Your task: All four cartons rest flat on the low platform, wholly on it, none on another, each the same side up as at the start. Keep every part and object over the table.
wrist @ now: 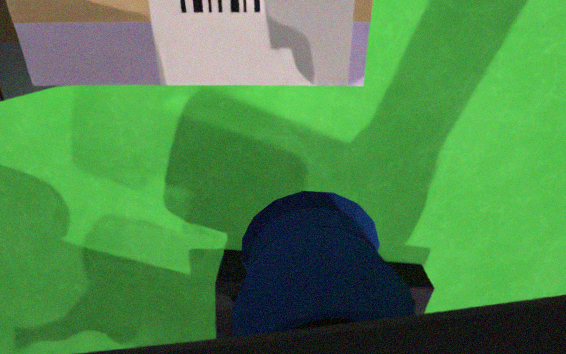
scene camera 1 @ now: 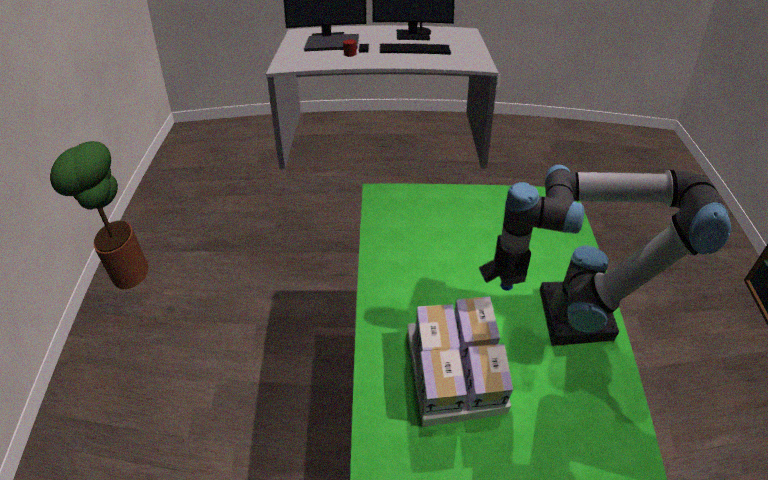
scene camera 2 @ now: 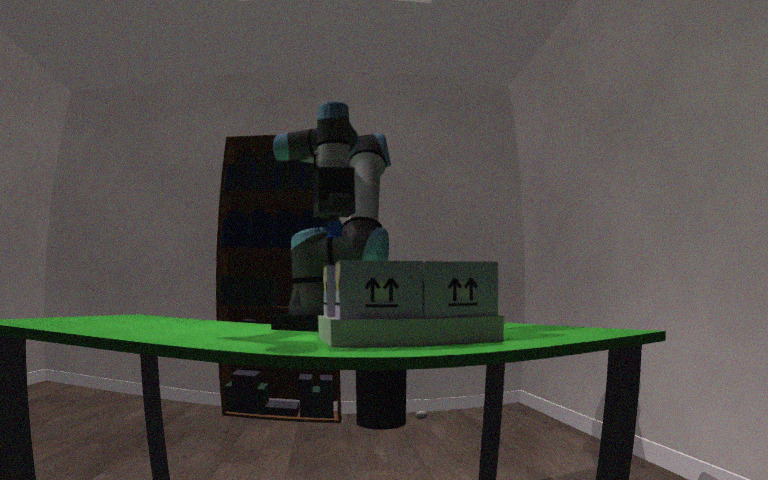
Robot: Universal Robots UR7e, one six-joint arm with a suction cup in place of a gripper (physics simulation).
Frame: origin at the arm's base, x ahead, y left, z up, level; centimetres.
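Where they show: hand at its tool point: [wrist: 310, 253] [scene camera 2: 334, 236]; arm's base at its link origin: [scene camera 2: 315, 314].
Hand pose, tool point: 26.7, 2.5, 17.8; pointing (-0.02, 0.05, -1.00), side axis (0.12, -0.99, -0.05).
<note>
Each offset is from my tool point to the top centre of the thing, as dx, dy, dz. "pt": to the spot under its first point. Level surfaces: height alone.
Four lavender cartons with tan bands and white barcode labels stand label up in two rows on the low grey platform @[+13.6, +12.5, -17.4] [scene camera 1: 464, 416] [scene camera 2: 413, 331]: back left carton @[+19.1, +5.9, -7.3] [scene camera 1: 444, 314], back right carton @[+8.0, +4.5, -7.3] [scene camera 1: 467, 316], front left carton @[+19.8, +20.4, -7.3] [scene camera 1: 430, 384], front right carton @[+7.6, +20.8, -7.3] [scene camera 1: 480, 384]. None rests on another. Up arrows show upright on the two near faces @[pt +24.0, +5.9, -12.1] [scene camera 2: 382, 288] @[pt +24.7, +20.1, -12.2] [scene camera 2: 461, 288]. The platform under the back cartons is hidden, so their far-edge support cannot be judged. One carton [wrist: 95, 52] shows at the wrist view's top. My blue suction cup [scene camera 1: 506, 287] [scene camera 2: 334, 229] [wrist: 310, 220] hangs empty, above and apart from the cartons.
The arm's black base [scene camera 1: 583, 333] stands on the green table @[dz -22.2] [scene camera 1: 396, 237] [scene camera 2: 169, 336], right of the cartons in scene camera 1. A desk [scene camera 1: 385, 62] with monitors, a potted plant [scene camera 1: 121, 257] and a bookshelf [scene camera 2: 222, 254] stand away from the table.
</note>
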